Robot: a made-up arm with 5 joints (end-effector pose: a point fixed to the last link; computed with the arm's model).
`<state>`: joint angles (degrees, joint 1 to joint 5).
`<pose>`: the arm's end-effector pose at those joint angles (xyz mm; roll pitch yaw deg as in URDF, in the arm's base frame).
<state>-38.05 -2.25 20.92 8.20 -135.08</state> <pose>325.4 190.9 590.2 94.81 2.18 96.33</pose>
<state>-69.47 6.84 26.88 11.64 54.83</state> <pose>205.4 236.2 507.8 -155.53 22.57 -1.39</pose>
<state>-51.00 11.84 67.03 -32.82 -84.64</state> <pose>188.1 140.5 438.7 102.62 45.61 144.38</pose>
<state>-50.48 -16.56 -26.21 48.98 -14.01</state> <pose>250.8 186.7 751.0 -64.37 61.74 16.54</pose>
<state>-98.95 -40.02 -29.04 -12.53 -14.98</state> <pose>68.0 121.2 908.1 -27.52 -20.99 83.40</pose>
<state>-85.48 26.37 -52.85 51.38 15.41</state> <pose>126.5 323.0 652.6 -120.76 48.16 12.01</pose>
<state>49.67 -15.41 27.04 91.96 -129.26</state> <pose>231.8 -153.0 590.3 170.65 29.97 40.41</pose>
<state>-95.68 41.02 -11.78 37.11 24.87</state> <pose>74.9 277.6 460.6 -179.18 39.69 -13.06</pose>
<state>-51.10 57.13 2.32 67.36 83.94</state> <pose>225.2 117.7 409.3 111.78 37.94 -38.12</pose>
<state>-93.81 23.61 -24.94 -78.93 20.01</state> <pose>78.1 347.0 721.6 -33.22 -22.77 45.81</pose>
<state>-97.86 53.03 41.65 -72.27 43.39</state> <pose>81.6 190.4 374.8 -128.60 23.22 31.12</pose>
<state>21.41 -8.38 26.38 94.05 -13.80</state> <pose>247.6 -69.8 587.4 148.39 7.93 174.25</pose>
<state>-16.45 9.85 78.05 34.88 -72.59</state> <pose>136.4 22.2 465.7 175.88 2.93 161.43</pose>
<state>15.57 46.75 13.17 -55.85 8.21</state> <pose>387.4 -99.6 421.0 -89.05 44.75 -67.59</pose>
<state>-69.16 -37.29 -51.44 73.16 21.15</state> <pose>140.2 87.8 833.1 -80.92 22.27 20.40</pose>
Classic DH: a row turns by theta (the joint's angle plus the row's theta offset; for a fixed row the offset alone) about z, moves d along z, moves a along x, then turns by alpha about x. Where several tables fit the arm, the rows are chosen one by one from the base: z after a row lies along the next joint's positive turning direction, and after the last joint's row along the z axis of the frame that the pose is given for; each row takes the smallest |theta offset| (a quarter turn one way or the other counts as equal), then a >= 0, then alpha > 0; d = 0 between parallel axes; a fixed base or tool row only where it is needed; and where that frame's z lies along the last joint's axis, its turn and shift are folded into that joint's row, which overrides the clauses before.
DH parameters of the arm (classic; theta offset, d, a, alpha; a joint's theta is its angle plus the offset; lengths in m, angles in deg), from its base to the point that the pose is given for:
base (fixed): -6.28 0 0.0913 180
joint 1: -6.28 -0.5769 0.0491 90
joint 2: -66.03 0 0.1174 0
joint 3: 66.69 0 0.1653 0
joint 4: 89.34 -0.0026 0.0242 -90
joint 5: -14.63 -0.0806 0.0209 142.42
tool (fixed): -52.81 -0.0107 0 0

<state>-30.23 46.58 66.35 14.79 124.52</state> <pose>136.1 -6.7 414.2 124.52 60.85 -16.32</pose>
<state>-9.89 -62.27 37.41 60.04 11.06</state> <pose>249.6 9.8 658.1 -135.85 53.62 -77.51</pose>
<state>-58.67 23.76 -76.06 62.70 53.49</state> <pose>266.0 238.0 736.7 -121.76 9.27 -3.26</pose>
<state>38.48 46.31 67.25 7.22 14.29</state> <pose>97.8 -27.1 426.9 133.36 6.09 -179.33</pose>
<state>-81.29 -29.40 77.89 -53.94 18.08</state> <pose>134.6 208.0 531.1 -87.41 31.11 30.16</pose>
